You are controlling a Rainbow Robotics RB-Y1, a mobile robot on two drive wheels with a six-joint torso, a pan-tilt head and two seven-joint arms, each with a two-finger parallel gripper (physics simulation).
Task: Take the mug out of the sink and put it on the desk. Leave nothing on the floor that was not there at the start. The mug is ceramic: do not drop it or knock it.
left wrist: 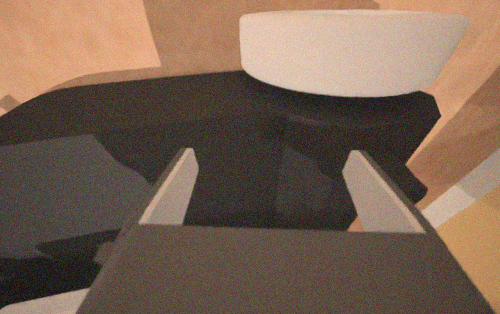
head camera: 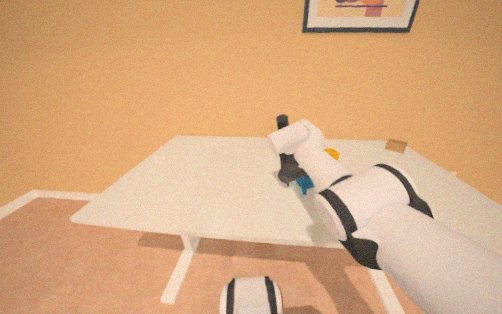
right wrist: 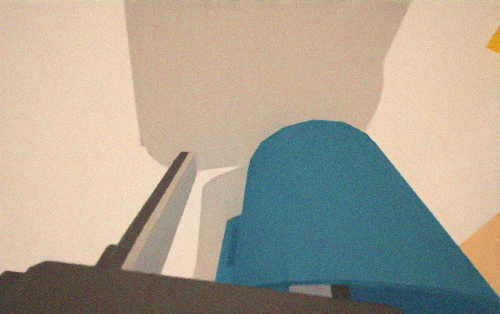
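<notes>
The blue mug is at the top of the white desk, close beside my right fingers. Its wall hides one right finger in the right wrist view, and whether its base is flat on the desk is hard to tell. My right gripper is open; the visible finger stands apart from the mug, with a gap between them. My left gripper is open and empty, over dark and white robot parts low near the floor. The sink does not show in these views.
A yellow object lies behind my right forearm on the desk. A brown block lies at the desk's back right. A framed picture hangs on the orange wall. Pale desk legs stand on the reddish floor.
</notes>
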